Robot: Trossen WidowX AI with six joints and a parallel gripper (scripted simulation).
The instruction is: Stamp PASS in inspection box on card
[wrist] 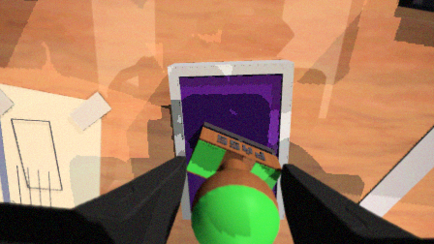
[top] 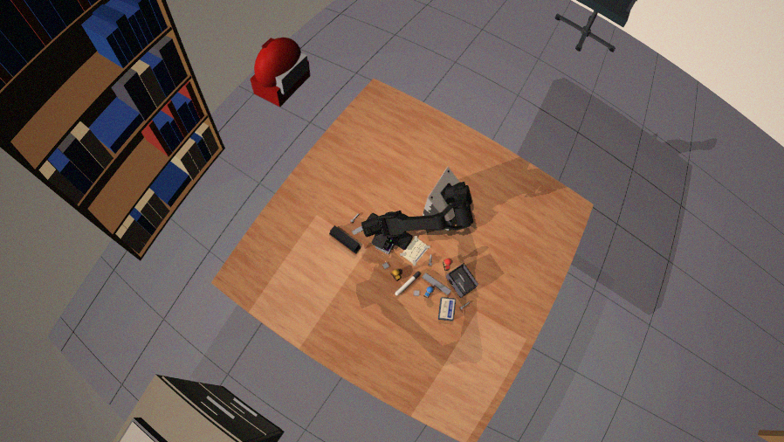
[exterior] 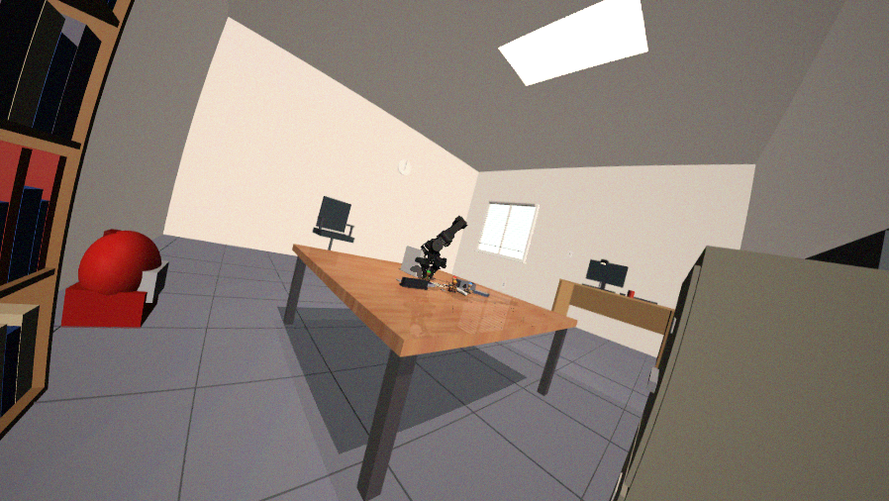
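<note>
The purple ink pad is 30 mm below my gripper tip. Round my gripper tip: ruler: 10 mm behind, 100 mm to the right, 40 mm below; then cream card: 40 mm behind, 110 mm to the left, 40 mm below; then yellow stamp: 100 mm ahead, 120 mm to the left, 20 mm below.
</note>
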